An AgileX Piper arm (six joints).
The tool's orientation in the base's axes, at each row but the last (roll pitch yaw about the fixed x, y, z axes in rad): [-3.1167, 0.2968, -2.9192]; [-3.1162, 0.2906, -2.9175]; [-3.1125, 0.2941, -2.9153]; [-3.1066, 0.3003, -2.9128]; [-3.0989, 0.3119, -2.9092]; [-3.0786, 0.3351, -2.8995]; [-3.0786, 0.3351, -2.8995]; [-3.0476, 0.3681, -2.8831]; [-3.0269, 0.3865, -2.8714]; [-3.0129, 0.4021, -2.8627]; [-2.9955, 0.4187, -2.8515]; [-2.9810, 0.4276, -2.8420]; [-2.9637, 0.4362, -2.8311]
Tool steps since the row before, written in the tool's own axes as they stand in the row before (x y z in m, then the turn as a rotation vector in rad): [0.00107, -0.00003, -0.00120, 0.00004, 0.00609, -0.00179]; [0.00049, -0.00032, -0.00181, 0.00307, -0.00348, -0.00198]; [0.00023, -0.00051, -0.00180, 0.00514, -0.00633, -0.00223]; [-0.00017, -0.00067, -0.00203, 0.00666, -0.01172, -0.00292]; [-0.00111, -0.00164, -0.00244, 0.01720, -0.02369, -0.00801]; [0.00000, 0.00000, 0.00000, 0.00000, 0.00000, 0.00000]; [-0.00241, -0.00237, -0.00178, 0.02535, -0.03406, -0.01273]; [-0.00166, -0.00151, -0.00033, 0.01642, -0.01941, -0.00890]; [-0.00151, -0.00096, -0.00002, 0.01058, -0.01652, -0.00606]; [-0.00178, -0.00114, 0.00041, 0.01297, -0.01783, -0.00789]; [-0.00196, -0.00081, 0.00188, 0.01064, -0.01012, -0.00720]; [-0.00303, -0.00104, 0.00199, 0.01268, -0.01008, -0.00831]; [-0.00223, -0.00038, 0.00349, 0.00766, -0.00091, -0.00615]
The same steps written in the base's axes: [-0.00134, -0.00030, 0.00083, -0.00186, 0.00587, 0.00155]; [-0.00090, -0.00049, 0.00160, -0.00268, -0.00413, 0.00110]; [-0.00062, -0.00061, 0.00167, -0.00407, -0.00736, 0.00082]; [-0.00030, -0.00068, 0.00201, -0.00452, -0.01297, 0.00121]; [0.00063, -0.00143, 0.00273, -0.01325, -0.02711, 0.00330]; [0.00000, 0.00000, 0.00000, 0.00000, 0.00000, 0.00000]; [0.00213, -0.00179, 0.00261, -0.02003, -0.03913, 0.00569]; [0.00171, -0.00107, 0.00104, -0.01380, -0.02277, 0.00406]; [0.00155, -0.00056, 0.00069, -0.00812, -0.01856, 0.00334]; [0.00200, -0.00066, 0.00046, -0.01069, -0.02040, 0.00423]; [0.00270, -0.00032, -0.00079, -0.01010, -0.01237, 0.00353]; [0.00374, -0.00025, -0.00038, -0.01237, -0.01284, 0.00367]; [0.00358, 0.00011, -0.00211, -0.00917, -0.00274, 0.00240]
